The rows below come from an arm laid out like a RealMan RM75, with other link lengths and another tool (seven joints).
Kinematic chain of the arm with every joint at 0, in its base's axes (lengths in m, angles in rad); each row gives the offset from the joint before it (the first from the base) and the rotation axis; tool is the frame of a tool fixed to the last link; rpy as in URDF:
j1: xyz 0 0 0.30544 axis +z
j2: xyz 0 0 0 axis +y
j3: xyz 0 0 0.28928 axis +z
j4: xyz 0 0 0 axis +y
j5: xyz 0 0 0.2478 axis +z
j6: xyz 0 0 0 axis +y
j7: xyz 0 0 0.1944 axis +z
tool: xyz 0.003 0.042 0.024 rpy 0.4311 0 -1.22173
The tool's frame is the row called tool.
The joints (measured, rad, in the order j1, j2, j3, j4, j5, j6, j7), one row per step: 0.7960 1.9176 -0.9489 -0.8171 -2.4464 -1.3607 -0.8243; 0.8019 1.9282 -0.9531 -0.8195 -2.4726 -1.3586 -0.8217; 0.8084 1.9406 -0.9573 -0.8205 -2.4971 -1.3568 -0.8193; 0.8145 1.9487 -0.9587 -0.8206 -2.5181 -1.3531 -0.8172; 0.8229 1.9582 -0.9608 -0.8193 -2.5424 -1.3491 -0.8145; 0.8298 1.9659 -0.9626 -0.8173 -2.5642 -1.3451 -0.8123; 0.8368 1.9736 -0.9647 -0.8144 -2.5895 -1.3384 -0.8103; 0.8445 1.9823 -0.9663 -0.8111 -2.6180 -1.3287 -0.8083; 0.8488 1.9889 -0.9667 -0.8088 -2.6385 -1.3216 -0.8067; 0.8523 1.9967 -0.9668 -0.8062 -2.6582 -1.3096 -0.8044; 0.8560 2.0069 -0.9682 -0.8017 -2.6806 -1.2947 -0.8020; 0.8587 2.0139 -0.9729 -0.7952 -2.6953 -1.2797 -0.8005; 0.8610 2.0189 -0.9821 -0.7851 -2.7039 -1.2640 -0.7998; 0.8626 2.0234 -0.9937 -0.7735 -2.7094 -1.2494 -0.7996
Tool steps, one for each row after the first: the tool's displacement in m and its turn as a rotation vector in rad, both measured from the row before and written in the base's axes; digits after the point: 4 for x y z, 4 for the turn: -0.0004 -0.0005 -0.0044 -0.0095 -0.0210 0.0030; -0.0011 -0.0009 -0.0058 -0.0115 -0.0180 0.0032; -0.0006 0.0003 -0.0030 -0.0049 -0.0159 0.0027; -0.0012 0.0004 -0.0039 -0.0070 -0.0184 0.0035; -0.0005 0.0002 -0.0031 -0.0057 -0.0170 0.0025; 0.0002 0.0005 -0.0027 -0.0041 -0.0211 0.0029; 0.0003 0.0010 -0.0026 -0.0022 -0.0236 0.0041; 0.0007 0.0004 -0.0019 -0.0011 -0.0162 0.0017; 0.0008 0.0008 -0.0022 0.0028 -0.0147 0.0020; 0.0010 0.0005 -0.0037 0.0014 -0.0168 0.0025; 0.0010 0.0005 -0.0033 0.0009 -0.0136 0.0033; 0.0011 0.0002 -0.0040 -0.0019 -0.0119 0.0038; 0.0012 -0.0005 -0.0047 -0.0049 -0.0108 0.0034
